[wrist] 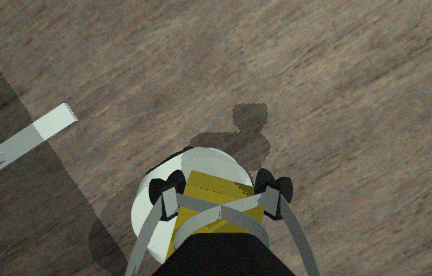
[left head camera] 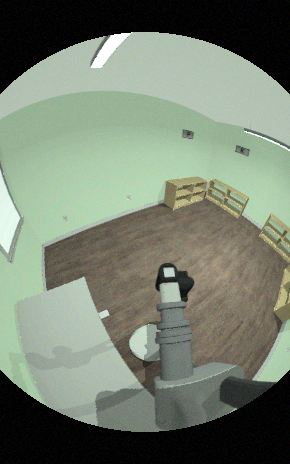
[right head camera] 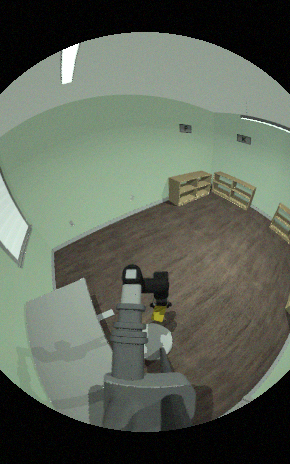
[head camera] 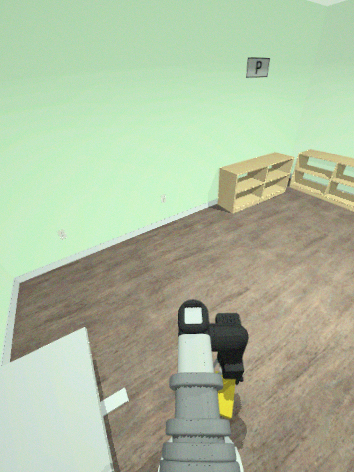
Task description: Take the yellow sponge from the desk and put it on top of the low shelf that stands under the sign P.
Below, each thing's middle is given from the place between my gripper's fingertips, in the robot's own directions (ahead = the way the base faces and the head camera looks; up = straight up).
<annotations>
Right now my hand is 4 cm past the yellow sponge (wrist: 199, 185), 2 cm below it and 1 cm to the right of it.
</annotations>
